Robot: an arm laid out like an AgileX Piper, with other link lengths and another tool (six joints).
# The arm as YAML. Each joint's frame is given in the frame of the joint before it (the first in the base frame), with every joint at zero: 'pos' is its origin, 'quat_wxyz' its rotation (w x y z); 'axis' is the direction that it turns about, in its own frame. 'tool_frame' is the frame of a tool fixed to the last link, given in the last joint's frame.
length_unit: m
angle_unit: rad
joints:
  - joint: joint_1
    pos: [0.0, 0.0, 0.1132]
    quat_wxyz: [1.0, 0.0, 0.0, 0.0]
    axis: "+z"
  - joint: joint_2
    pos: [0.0, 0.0, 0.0]
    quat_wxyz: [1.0, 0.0, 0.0, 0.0]
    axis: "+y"
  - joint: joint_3
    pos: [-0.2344, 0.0, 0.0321]
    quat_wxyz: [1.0, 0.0, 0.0, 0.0]
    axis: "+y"
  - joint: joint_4
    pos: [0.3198, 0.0, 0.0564]
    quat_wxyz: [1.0, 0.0, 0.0, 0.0]
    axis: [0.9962, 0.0, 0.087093]
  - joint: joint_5
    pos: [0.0, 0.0, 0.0]
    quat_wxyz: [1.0, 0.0, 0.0, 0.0]
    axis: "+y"
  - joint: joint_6
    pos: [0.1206, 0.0, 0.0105]
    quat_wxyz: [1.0, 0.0, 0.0, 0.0]
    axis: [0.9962, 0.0, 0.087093]
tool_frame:
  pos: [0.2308, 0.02, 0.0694]
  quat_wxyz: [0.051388, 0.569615, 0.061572, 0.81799]
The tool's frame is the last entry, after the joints.
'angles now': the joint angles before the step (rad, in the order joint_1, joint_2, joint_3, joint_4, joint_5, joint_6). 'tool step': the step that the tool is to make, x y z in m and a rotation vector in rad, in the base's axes. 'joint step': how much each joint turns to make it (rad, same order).
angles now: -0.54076, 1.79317, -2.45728, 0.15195, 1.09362, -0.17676
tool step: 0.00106, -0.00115, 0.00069, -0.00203, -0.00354, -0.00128
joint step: -0.00001, 0.00239, 0.00005, -0.00080, -0.00659, -0.00001
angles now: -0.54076, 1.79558, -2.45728, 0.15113, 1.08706, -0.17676
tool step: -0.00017, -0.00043, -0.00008, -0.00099, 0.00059, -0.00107
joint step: -0.00001, 0.00000, -0.00001, -0.00156, 0.00001, -0.00001
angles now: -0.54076, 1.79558, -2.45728, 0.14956, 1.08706, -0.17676
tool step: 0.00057, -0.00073, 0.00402, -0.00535, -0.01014, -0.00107
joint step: -0.00002, 0.00003, -0.00005, 0.00002, -0.01148, -0.00058
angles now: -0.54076, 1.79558, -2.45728, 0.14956, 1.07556, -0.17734
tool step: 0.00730, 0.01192, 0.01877, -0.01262, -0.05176, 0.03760
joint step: 0.00001, -0.00002, 0.00073, 0.05177, -0.04786, -0.02938
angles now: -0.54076, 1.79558, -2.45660, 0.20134, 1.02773, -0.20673
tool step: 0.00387, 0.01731, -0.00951, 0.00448, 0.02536, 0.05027
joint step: 0.00000, -0.00001, 0.00167, 0.04899, 0.03149, -0.04285
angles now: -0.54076, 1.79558, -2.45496, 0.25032, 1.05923, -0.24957
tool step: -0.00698, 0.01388, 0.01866, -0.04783, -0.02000, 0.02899
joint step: 0.00000, -0.02656, 0.00075, 0.02301, -0.00450, -0.05151
